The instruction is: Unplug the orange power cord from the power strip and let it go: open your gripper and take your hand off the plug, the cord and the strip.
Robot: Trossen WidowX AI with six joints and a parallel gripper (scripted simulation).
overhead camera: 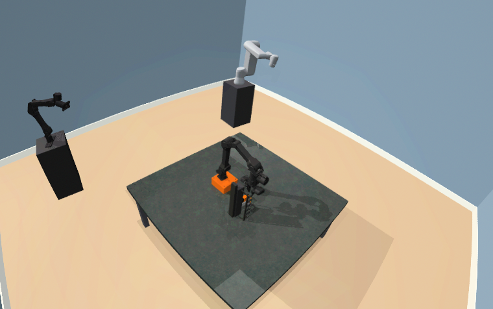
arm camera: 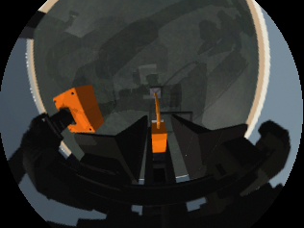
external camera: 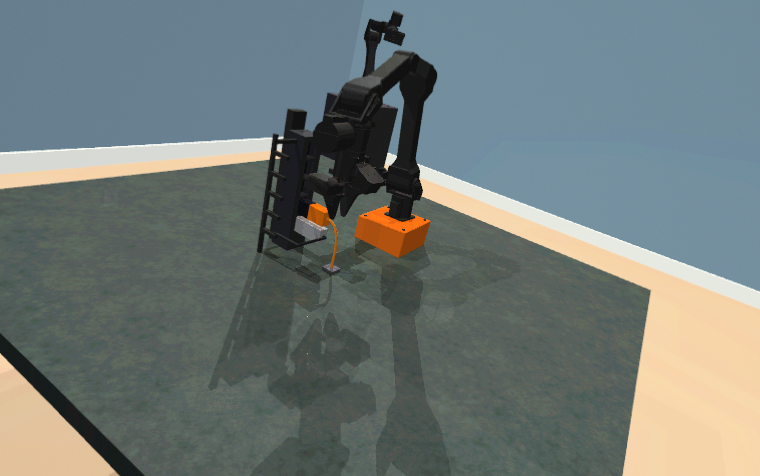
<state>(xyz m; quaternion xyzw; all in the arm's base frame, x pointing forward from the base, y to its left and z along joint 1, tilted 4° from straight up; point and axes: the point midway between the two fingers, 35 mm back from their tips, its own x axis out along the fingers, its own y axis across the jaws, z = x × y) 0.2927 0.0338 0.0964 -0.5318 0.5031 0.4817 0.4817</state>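
Right now the orange plug is 70 mm to the right of my gripper tip, 10 mm below it and 10 mm ahead of it. The rest, counted from my gripper tip: grey end piece (120 mm below, 10 mm to the left).
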